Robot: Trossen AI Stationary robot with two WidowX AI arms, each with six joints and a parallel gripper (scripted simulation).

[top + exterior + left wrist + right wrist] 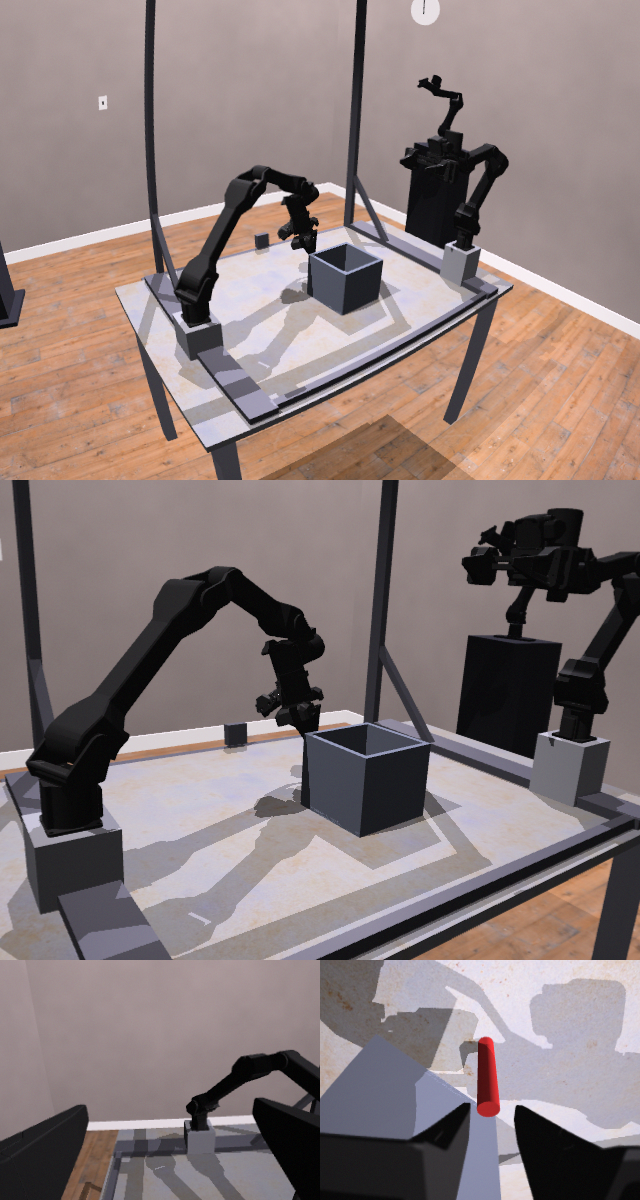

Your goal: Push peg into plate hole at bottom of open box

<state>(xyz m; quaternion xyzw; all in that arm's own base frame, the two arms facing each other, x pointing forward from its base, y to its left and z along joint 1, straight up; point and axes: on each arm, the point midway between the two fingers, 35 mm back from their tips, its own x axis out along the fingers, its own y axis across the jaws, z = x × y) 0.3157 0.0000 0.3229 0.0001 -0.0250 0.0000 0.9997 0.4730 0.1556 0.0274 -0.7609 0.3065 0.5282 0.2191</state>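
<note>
My right hand is 8 cm above the red peg, 1 cm to the right of it and 1 cm short of it. Round my right hand: plate (15 cm ahead, 7 cm below, 4 cm to the left).
</note>
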